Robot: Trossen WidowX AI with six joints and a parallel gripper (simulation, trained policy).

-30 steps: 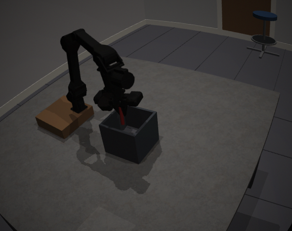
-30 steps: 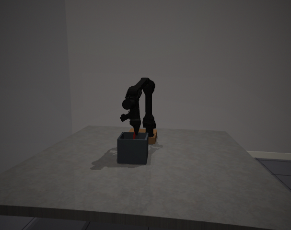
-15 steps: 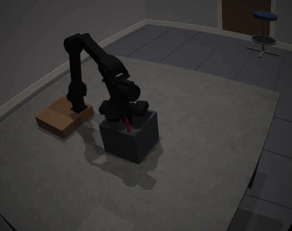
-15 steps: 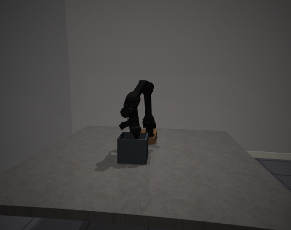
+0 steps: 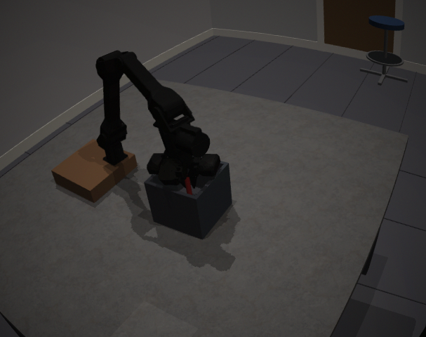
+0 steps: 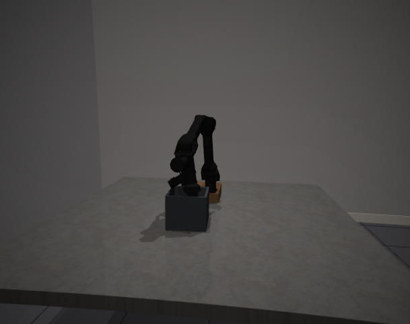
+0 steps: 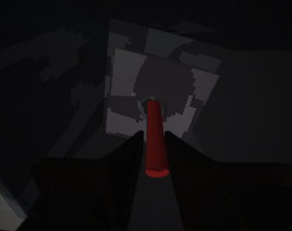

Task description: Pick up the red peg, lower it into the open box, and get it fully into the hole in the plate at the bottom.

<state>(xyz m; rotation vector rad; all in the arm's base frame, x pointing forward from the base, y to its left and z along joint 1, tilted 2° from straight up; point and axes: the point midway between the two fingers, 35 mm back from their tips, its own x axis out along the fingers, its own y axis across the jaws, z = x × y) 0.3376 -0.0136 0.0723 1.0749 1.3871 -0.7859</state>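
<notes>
My gripper tip is 1 cm to the left of the red peg. Also, from my gripper tip: plate (1 cm ahead, 2 cm to the right, 3 cm below).
</notes>
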